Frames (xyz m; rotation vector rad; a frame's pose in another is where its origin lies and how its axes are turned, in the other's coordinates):
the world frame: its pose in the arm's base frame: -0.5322 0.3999 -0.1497 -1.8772 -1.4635 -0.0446
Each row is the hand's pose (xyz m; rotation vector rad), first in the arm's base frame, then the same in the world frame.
Working: the arm's base frame: its pose in the world frame: -0.0767 0.4023 -0.5458 1.8772 1.4635 0.0446

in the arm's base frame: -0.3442 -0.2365 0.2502 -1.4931 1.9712 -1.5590
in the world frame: -0.2786 -0.0037 -0.7229 -1.2971 2.1169 1.7956
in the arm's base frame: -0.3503 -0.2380 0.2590 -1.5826 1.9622 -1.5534
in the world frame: -0.2780 -0.0134 -0.7277 -1.3396 2.0328 1.8045
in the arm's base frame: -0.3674 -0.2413 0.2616 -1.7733 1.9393 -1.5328
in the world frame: -0.2855 -0.0290 -0.7247 -1.4216 1.8526 1.8210
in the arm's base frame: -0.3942 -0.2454 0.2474 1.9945 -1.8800 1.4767
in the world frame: -0.3045 -0.0440 -0.7060 -1.5405 1.6069 1.8371
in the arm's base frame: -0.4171 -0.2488 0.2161 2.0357 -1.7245 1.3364
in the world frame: -0.3294 -0.0468 -0.6762 -1.6543 1.3925 1.8493
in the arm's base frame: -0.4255 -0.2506 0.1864 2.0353 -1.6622 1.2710
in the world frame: -0.3471 -0.0383 -0.6523 -1.7101 1.2968 1.8588
